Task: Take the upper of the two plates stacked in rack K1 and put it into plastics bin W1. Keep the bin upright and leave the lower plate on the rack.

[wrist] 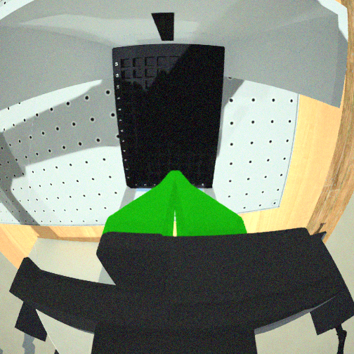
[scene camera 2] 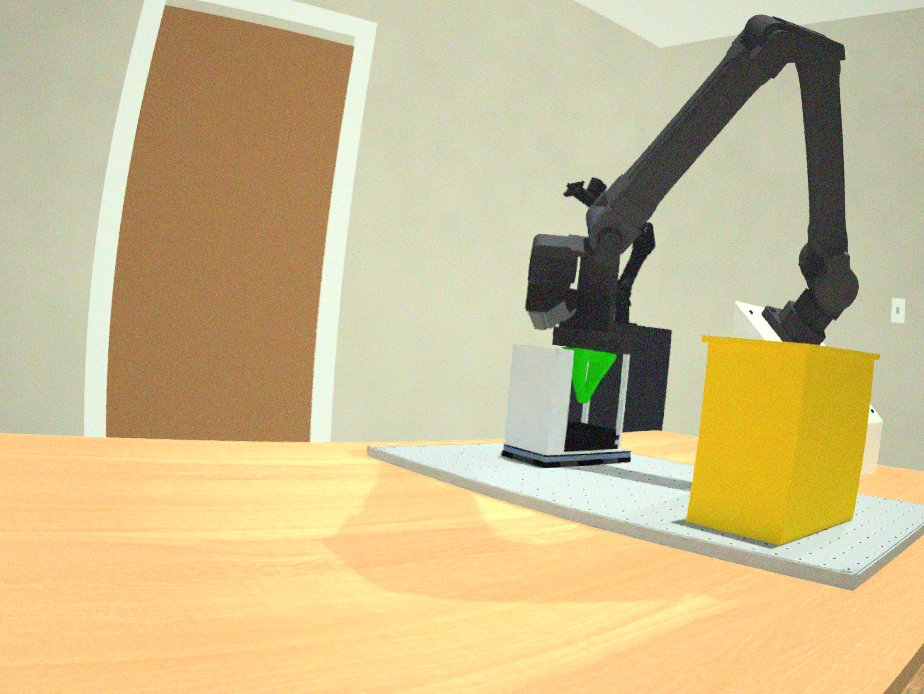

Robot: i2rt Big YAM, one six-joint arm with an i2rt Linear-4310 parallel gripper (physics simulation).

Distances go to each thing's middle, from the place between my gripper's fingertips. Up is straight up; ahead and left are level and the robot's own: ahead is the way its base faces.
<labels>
My hand is 40 cm to the right of the yellow bin W1 (scene camera 2: 783, 426), 10 cm short of it and 1 cm below it.
</labels>
